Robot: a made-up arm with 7 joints. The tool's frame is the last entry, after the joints.
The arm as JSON. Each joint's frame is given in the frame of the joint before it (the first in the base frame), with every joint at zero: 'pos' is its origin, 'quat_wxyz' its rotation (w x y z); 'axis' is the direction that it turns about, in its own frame. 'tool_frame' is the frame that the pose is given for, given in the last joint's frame.
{
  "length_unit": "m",
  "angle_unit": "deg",
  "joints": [
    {
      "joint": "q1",
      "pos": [
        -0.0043,
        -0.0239,
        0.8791
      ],
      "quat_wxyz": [
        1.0,
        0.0,
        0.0,
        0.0
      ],
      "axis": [
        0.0,
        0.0,
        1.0
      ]
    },
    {
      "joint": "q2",
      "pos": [
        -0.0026,
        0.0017,
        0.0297
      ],
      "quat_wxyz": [
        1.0,
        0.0,
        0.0,
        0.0
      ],
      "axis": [
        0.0,
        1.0,
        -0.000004
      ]
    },
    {
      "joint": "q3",
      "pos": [
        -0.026,
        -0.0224,
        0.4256
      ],
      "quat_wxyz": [
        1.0,
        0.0,
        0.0,
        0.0
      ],
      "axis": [
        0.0,
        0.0,
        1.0
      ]
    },
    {
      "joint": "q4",
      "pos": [
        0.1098,
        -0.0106,
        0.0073
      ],
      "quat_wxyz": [
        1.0,
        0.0,
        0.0,
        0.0
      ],
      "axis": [
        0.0,
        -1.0,
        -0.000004
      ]
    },
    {
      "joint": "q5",
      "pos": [
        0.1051,
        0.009,
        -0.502
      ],
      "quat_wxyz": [
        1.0,
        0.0,
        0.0,
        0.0
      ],
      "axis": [
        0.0,
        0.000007,
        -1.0
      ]
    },
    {
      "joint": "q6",
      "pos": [
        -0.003,
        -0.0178,
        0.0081
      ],
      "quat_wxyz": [
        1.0,
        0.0,
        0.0,
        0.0
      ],
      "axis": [
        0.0,
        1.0,
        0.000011
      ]
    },
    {
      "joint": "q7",
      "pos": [
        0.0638,
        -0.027,
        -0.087
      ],
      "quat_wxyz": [
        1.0,
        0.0,
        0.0,
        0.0
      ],
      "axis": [
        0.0,
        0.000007,
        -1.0
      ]
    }
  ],
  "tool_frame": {
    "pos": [
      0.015,
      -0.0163,
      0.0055
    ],
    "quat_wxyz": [
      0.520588,
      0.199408,
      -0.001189,
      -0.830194
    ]
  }
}
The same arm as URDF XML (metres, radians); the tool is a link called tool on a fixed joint. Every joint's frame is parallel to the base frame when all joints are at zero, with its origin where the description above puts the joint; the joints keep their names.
<robot name="arm">
<joint name="q1" type="continuous"><parent link="base_link"/><child link="link1"/><origin xyz="-0.0043 -0.0239 0.8791" rpy="0 0 0"/><axis xyz="0 0 1"/></joint>
<joint name="q2" type="continuous"><parent link="link1"/><child link="link2"/><origin xyz="-0.0026 0.0017 0.0297" rpy="0 0 0"/><axis xyz="0 1 0"/></joint>
<joint name="q3" type="continuous"><parent link="link2"/><child link="link3"/><origin xyz="-0.026 -0.0224 0.4256" rpy="0 0 0"/><axis xyz="0 0 1"/></joint>
<joint name="q4" type="continuous"><parent link="link3"/><child link="link4"/><origin xyz="0.1098 -0.0106 0.0073" rpy="0 0 0"/><axis xyz="0 -1 0"/></joint>
<joint name="q5" type="continuous"><parent link="link4"/><child link="link5"/><origin xyz="0.1051 0.009 -0.502" rpy="0 0 0"/><axis xyz="0 0 -1"/></joint>
<joint name="q6" type="continuous"><parent link="link5"/><child link="link6"/><origin xyz="-0.003 -0.0178 0.0081" rpy="0 0 0"/><axis xyz="0 1 0"/></joint>
<joint name="q7" type="continuous"><parent link="link6"/><child link="link7"/><origin xyz="0.0638 -0.027 -0.087" rpy="0 0 0"/><axis xyz="0 0 -1"/></joint>
<joint name="tool_joint" type="fixed"><parent link="link7"/><child link="tool"/><origin xyz="0.015 -0.0163 0.0055" rpy="0.2239 0.3362 -1.9833"/></joint>
<link name="base_link"/>
<link name="link1"/>
<link name="link2"/>
<link name="link3"/>
<link name="link4"/>
<link name="link5"/>
<link name="link6"/>
<link name="link7"/>
<link name="tool"/>
</robot>

